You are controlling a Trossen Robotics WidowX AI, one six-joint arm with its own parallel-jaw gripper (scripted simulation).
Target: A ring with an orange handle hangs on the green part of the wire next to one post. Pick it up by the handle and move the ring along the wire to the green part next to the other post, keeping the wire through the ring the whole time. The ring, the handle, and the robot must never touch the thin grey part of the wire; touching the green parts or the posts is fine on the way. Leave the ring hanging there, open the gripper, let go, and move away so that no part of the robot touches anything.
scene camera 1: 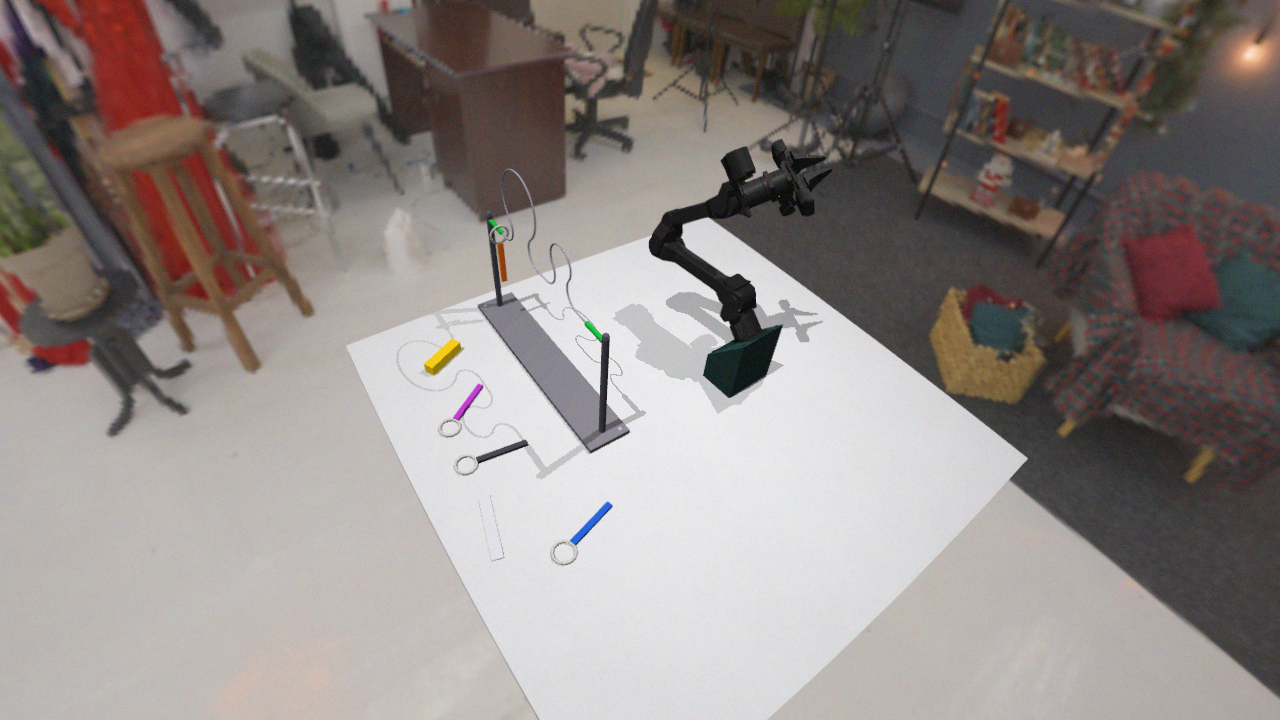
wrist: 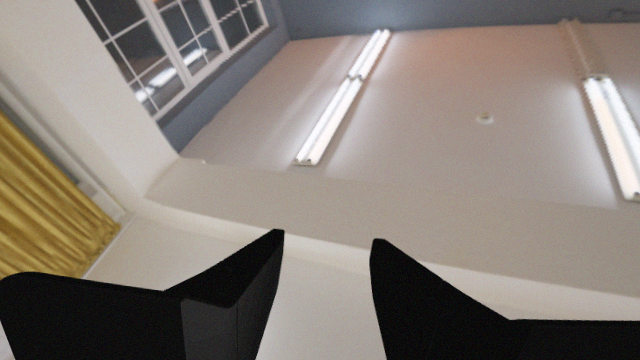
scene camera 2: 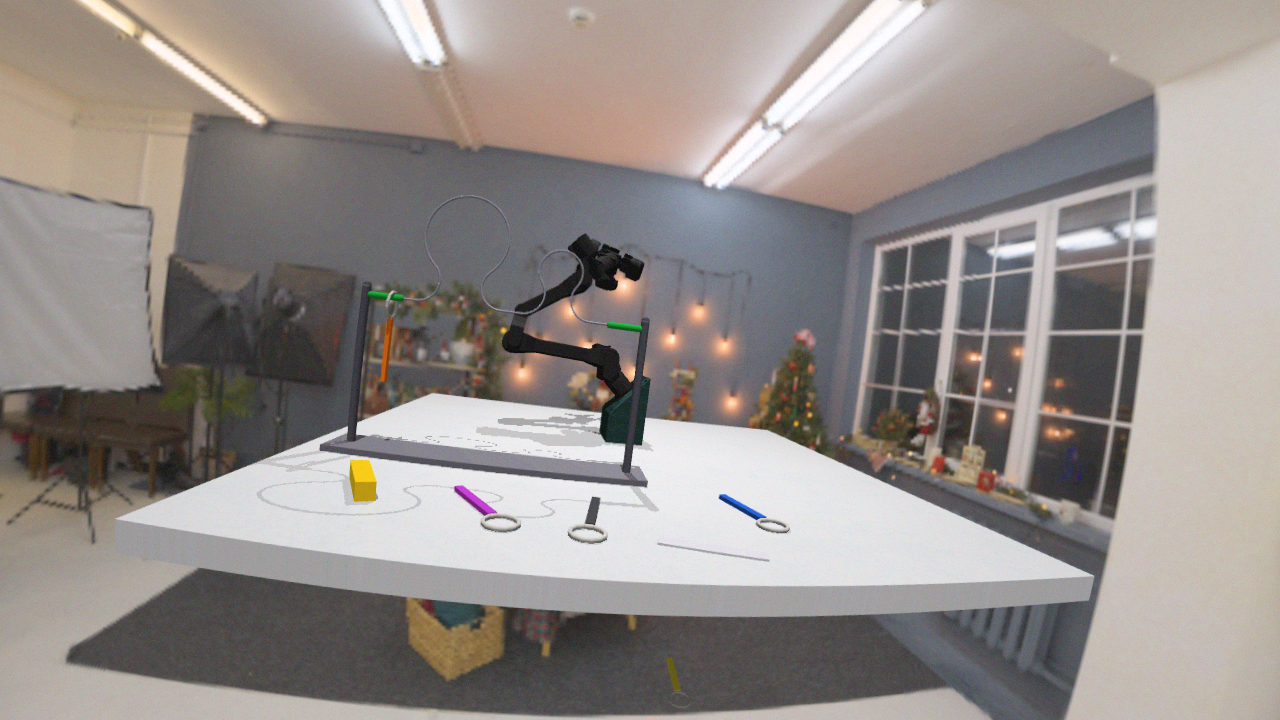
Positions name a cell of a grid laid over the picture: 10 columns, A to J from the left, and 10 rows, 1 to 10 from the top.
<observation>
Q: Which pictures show my gripper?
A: Scene camera 1, the wrist view and scene camera 2: all of them.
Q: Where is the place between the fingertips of my gripper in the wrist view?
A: F7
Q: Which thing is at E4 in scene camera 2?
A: My gripper.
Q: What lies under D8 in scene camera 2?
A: A purple-handled ring.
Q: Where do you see a thin white strip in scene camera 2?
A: F8
</observation>
